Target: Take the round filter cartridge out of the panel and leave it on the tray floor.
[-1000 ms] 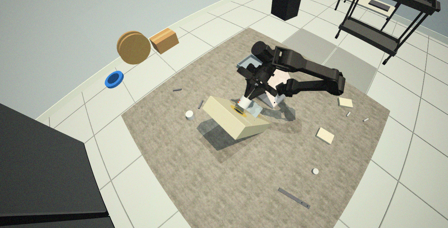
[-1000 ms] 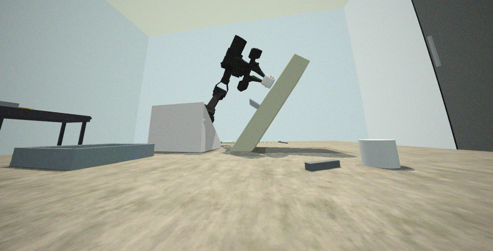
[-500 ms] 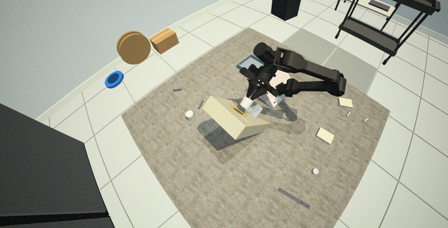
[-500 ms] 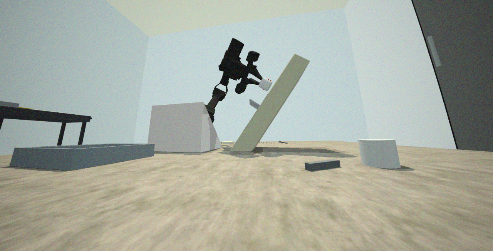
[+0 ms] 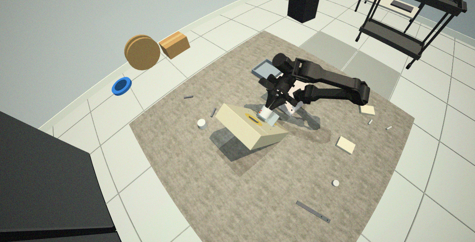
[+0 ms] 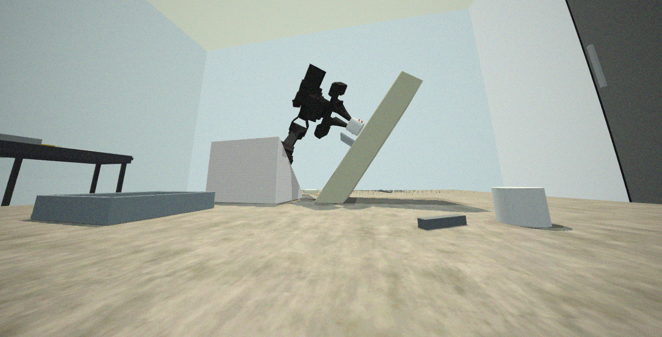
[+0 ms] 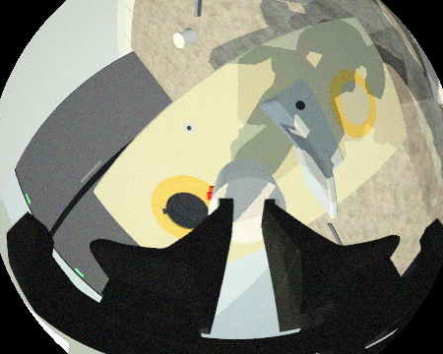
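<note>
Right now the white round filter cartridge is 1 cm below my gripper tip and 1 cm ahead of it. The rest, counted from my gripper tip: grey-blue tray (33 cm to the right, 29 cm behind, 22 cm below); then cream service panel (6 cm below, 5 cm ahead, 1 cm to the left).
</note>
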